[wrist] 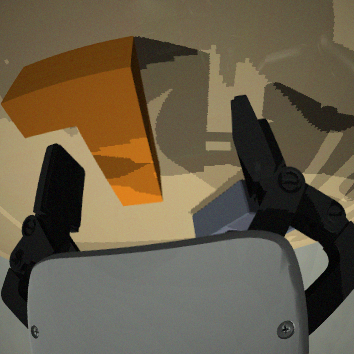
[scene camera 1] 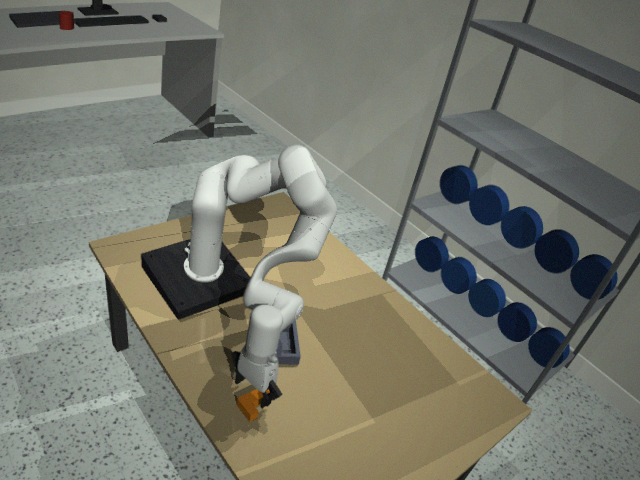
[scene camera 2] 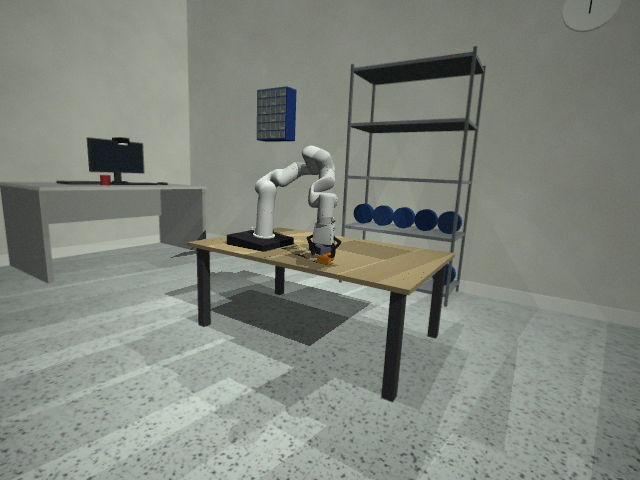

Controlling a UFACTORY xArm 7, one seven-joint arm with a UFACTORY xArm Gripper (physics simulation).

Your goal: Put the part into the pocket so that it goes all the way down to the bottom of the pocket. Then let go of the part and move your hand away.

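Frame: origin at the arm's base, x ahead, y left, z up, level; millimetres.
Seen in the pictures: gripper, fingertip midpoint: (wrist: 144,135) (scene camera 1: 252,392) (scene camera 2: 322,256); arm's base, origin of the base link: (scene camera 1: 203,267) (scene camera 2: 264,235).
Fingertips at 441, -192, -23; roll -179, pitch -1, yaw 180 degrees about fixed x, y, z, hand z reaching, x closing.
Pixels of each thing's top centre, then the offset from my fingertips to it, as dx, dy, dz. Level surfaces: height alone.
- orange L-shaped block, middle of its top: (wrist: 97,164) (scene camera 1: 262,397) (scene camera 2: 328,255) +30, +5, +6
- blue-grey block with the pocket, middle of its top: (wrist: 262,231) (scene camera 1: 282,337) (scene camera 2: 322,245) -80, +191, +13
- wooden table, its level: dz -24
The part, an orange L-shaped block (scene camera 1: 249,405) (scene camera 2: 324,259) (wrist: 110,100), lies flat on the table. In the wrist view its long bar reaches down the image into the gap between the fingers, and its short arm points left, beyond the left finger's tip. My gripper (scene camera 1: 254,388) (wrist: 144,135) is open and holds nothing. It is low over the part; how far its tips are above the table is hard to tell. The blue-grey block with the pocket (scene camera 1: 291,357) (wrist: 219,212) stands beside the gripper, partly hidden by the arm and, in the wrist view, by the right finger and gripper body.
The arm's black base plate (scene camera 1: 165,289) (scene camera 2: 250,241) sits at the far end of the wooden table (scene camera 1: 320,444) (scene camera 2: 408,279). A shelf rack (scene camera 1: 425,155) (scene camera 2: 347,155) with blue discs stands beyond the table. A desk (scene camera 1: 191,32) (scene camera 2: 180,188) with a red cup (scene camera 1: 66,20) (scene camera 2: 105,179) is farther back.
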